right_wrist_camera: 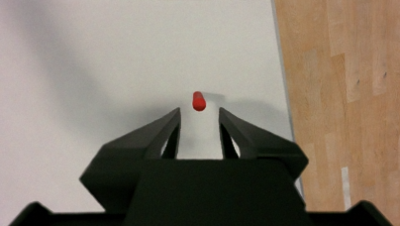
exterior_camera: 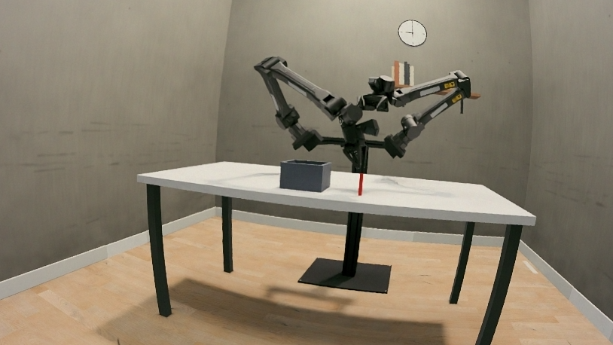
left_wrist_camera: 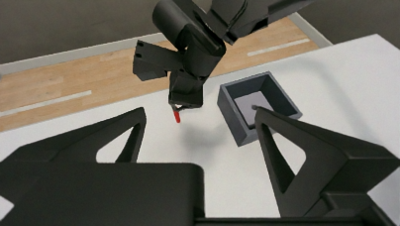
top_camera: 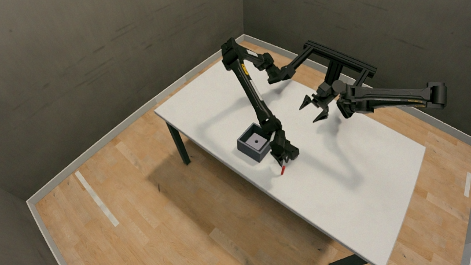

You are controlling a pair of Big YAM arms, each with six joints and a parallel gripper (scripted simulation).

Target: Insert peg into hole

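My right gripper is now 10 mm to the right of the red peg and 60 mm above it. From my right hand the other things lie so: light plate: 70 mm behind, 210 mm to the right, 60 mm below; grey box: 70 mm behind, 210 mm to the right, 80 mm below.
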